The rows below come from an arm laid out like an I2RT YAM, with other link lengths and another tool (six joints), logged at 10 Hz.
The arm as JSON. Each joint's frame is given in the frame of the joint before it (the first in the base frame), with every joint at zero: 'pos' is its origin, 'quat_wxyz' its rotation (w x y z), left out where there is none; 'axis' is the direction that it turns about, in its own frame. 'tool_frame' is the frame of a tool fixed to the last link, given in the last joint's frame.
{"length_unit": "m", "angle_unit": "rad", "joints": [
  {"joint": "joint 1", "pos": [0.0, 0.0, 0.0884], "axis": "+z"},
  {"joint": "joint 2", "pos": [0.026, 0.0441, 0.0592], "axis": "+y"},
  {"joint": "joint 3", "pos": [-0.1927, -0.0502, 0.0], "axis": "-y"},
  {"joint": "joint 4", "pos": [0.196, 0.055, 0.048], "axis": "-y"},
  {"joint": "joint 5", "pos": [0.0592, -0.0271, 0.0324], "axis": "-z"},
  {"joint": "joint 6", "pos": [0.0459, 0.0, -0.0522], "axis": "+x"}
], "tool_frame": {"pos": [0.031, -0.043, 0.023], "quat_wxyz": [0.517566, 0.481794, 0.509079, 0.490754]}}
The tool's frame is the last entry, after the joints.
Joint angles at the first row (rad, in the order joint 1, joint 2, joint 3, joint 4, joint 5, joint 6):
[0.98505 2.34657 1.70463 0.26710 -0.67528 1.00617]
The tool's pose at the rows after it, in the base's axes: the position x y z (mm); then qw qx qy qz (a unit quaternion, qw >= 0):
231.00, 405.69, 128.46, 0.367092, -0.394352, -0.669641, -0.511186
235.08, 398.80, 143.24, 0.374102, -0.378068, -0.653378, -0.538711
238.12, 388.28, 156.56, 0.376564, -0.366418, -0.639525, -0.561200
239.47, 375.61, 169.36, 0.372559, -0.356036, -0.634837, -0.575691
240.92, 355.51, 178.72, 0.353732, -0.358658, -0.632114, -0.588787
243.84, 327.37, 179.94, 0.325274, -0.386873, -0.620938, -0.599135
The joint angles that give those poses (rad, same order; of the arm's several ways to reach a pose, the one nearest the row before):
[0.97123 2.29180 1.64150 0.36892 -0.68673 1.03132]
[0.95004 2.23375 1.56922 0.46951 -0.70967 1.05993]
[0.92701 2.16757 1.48864 0.55259 -0.72622 1.08267]
[0.90447 2.09290 1.41529 0.58559 -0.74293 1.07824]
[0.87583 1.99600 1.31439 0.59407 -0.73318 1.05346]
[0.83602 1.89024 1.18451 0.60325 -0.68761 1.04464]

